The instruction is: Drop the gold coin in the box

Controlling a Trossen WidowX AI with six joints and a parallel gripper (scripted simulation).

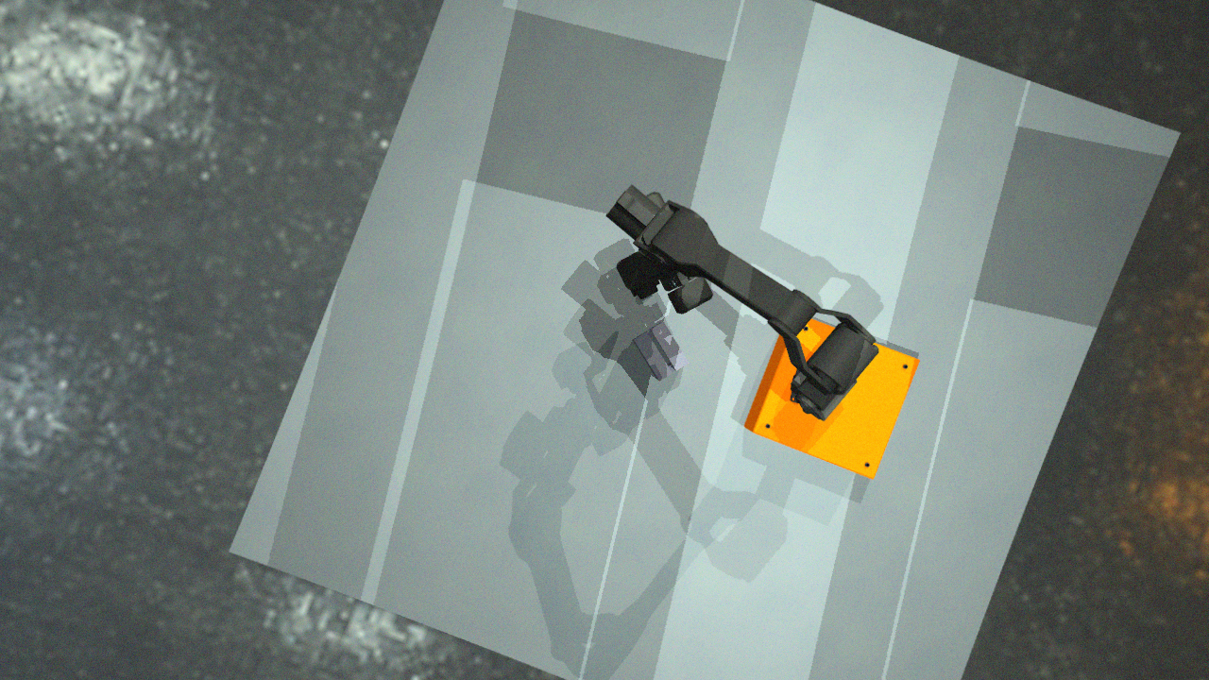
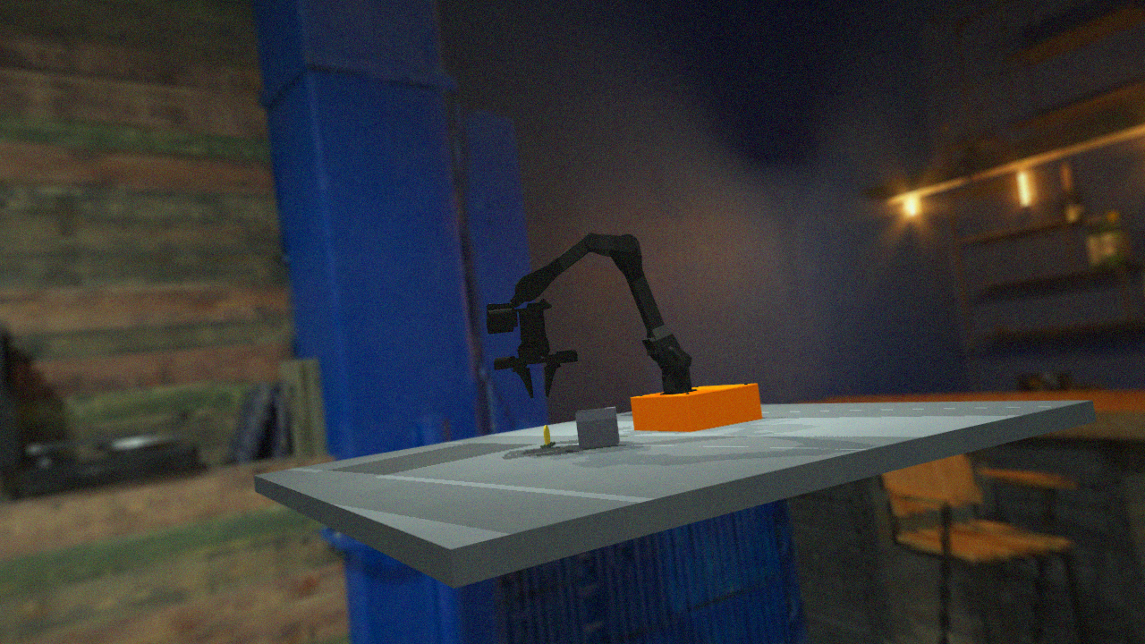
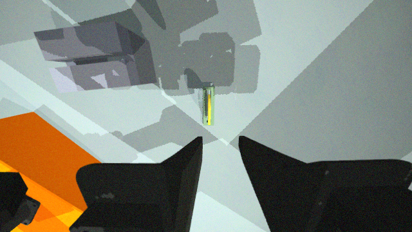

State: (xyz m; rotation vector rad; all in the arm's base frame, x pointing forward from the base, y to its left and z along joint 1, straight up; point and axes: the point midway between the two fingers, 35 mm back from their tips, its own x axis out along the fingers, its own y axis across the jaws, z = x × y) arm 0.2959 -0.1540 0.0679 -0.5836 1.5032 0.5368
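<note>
Now: the gold coin 90 mm below my gripper tip and 10 mm to the left of it.
</note>
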